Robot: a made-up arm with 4 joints.
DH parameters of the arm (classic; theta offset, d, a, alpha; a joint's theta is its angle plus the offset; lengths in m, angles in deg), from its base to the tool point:
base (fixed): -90 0.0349 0 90
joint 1: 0 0.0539 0.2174 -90
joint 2: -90 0.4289 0.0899 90
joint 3: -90 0.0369 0.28 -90
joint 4: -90 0.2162 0.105 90
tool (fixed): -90 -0.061 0 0
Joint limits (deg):
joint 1: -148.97..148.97
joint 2: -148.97..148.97
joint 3: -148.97..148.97
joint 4: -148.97..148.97
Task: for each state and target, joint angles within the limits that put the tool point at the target. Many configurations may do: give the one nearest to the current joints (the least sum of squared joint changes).
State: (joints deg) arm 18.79 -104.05 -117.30 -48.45
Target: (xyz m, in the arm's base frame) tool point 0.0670 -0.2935 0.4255
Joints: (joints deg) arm 20.75 -98.04 -101.20 -55.04
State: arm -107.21 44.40 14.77 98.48
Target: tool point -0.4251 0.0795 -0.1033
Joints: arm -148.97 -8.81 11.04 67.73
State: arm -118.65 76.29 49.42 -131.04
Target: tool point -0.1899 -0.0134 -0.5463
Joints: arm -118.22 67.51 4.69 -130.38
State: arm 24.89 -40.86 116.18 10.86
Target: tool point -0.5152 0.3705 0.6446
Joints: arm 46.33 6.20 96.63 38.12
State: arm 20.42 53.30 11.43 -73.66
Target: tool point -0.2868 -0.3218 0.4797
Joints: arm 24.53 67.61 7.61 -79.31
